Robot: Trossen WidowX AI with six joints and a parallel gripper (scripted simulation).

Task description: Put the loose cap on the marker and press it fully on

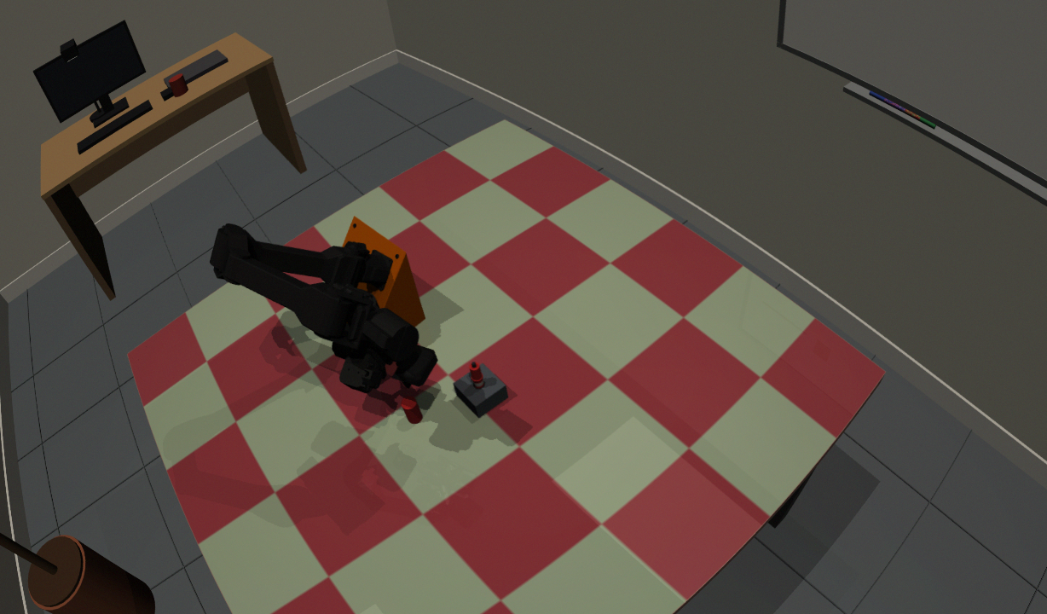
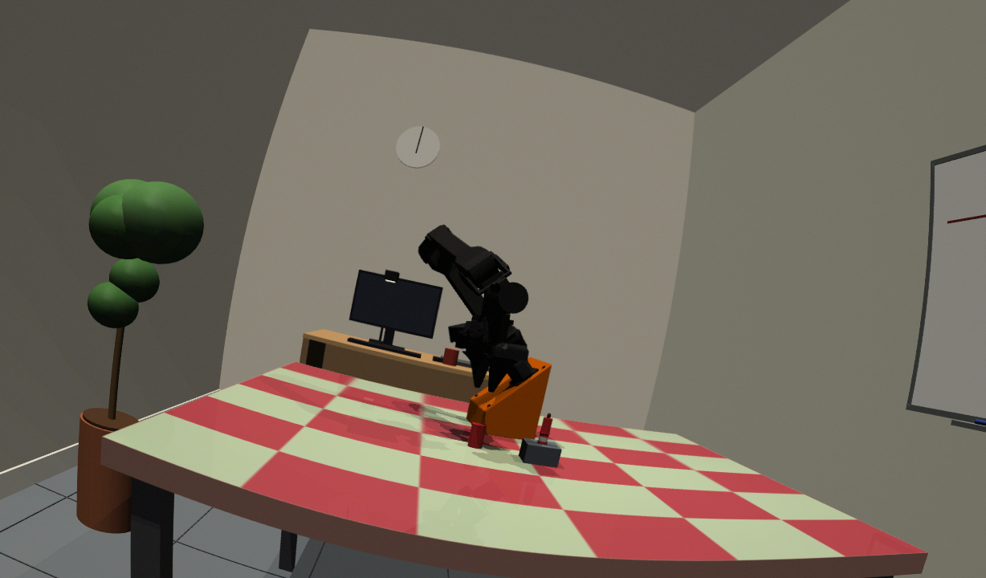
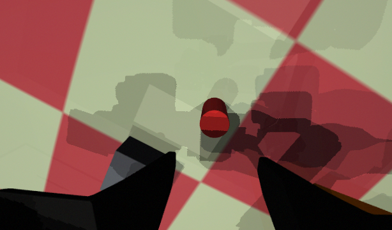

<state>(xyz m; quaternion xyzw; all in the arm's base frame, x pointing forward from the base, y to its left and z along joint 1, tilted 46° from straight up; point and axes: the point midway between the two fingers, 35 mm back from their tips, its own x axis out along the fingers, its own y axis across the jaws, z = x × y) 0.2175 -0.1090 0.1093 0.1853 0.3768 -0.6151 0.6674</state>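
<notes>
Now: the cap 10 cm below my gripper tip and 1 cm to the left of it. Also, from my gripper tip: holder block 12 cm to the left, 10 cm below, 7 cm ahead.
</notes>
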